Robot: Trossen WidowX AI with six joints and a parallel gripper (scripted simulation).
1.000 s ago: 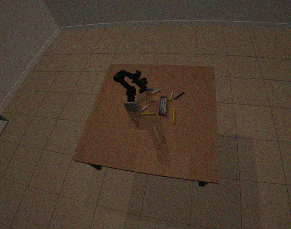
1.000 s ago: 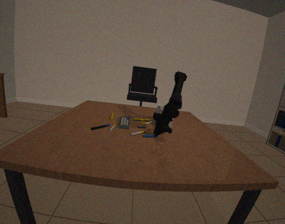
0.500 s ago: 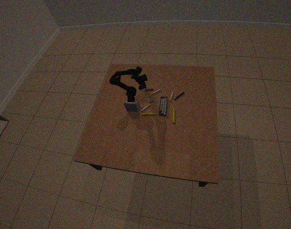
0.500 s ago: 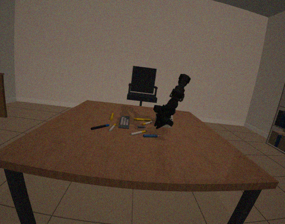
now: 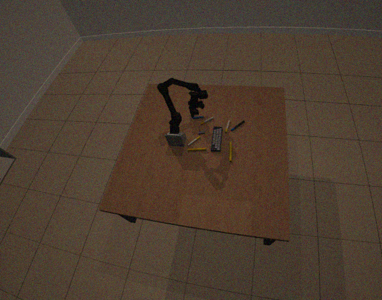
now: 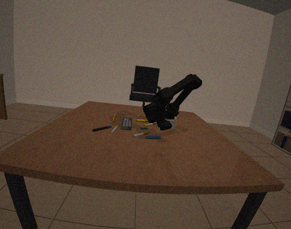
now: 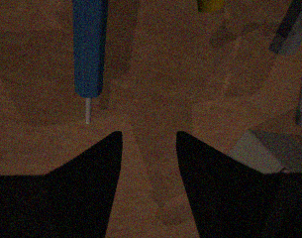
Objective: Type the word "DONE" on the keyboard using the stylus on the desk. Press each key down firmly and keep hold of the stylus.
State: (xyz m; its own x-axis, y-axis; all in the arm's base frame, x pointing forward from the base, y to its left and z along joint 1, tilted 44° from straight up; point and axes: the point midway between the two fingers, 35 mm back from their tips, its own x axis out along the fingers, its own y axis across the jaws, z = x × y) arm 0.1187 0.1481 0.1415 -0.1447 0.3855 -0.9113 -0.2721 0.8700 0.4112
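My gripper tip is now 1 cm short of the blue stylus, 3 cm to the right of it and 5 cm above it. Round my gripper tip: thin grey tip (2 cm behind, 2 cm to the left, 5 cm below).
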